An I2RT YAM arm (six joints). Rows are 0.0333 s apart.
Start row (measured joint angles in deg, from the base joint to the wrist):
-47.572, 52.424, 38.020, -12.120, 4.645, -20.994
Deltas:
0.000, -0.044, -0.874, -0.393, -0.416, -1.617
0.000, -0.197, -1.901, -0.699, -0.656, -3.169
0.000, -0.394, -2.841, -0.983, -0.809, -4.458
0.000, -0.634, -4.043, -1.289, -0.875, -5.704
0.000, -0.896, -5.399, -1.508, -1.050, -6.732
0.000, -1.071, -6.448, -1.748, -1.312, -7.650
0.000, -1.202, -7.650, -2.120, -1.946, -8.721
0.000, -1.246, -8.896, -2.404, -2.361, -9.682
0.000, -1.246, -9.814, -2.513, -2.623, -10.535
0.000, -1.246, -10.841, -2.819, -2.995, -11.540
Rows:
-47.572, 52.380, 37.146, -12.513, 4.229, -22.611
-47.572, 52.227, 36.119, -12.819, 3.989, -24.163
-47.572, 52.030, 35.179, -13.103, 3.836, -25.452
-47.572, 51.790, 33.977, -13.409, 3.770, -26.698
-47.572, 51.528, 32.621, -13.628, 3.595, -27.726
-47.572, 51.353, 31.572, -13.868, 3.333, -28.644
-47.572, 51.222, 30.370, -14.240, 2.699, -29.715
-47.572, 51.178, 29.124, -14.524, 2.284, -30.676
-47.572, 51.178, 28.206, -14.633, 2.022, -31.529
-47.572, 51.178, 27.179, -14.939, 1.650, -32.534

